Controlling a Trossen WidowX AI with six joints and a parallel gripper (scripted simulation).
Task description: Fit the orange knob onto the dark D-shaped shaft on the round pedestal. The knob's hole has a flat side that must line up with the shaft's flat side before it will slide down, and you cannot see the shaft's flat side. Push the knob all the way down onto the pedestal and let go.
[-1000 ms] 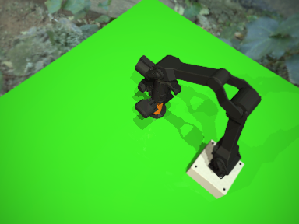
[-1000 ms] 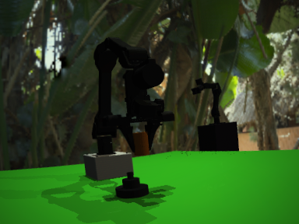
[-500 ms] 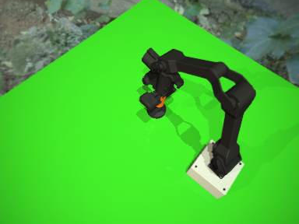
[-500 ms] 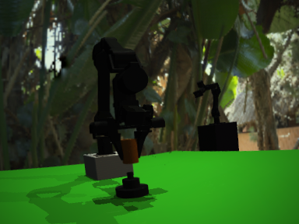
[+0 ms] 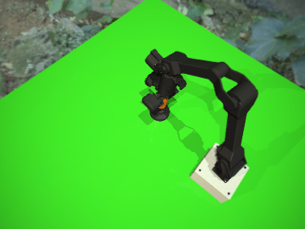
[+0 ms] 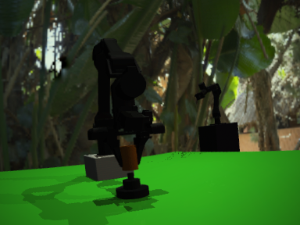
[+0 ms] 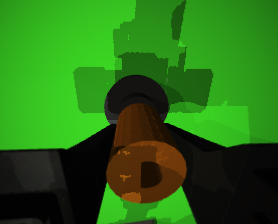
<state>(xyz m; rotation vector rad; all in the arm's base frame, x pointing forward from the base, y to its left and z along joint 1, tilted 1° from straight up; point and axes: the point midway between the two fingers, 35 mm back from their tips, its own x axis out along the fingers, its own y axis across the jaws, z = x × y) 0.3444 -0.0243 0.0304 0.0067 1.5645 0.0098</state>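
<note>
My gripper tip is 5 cm above the pedestal. Also, from my gripper tip: orange knob: 2 cm above.
</note>
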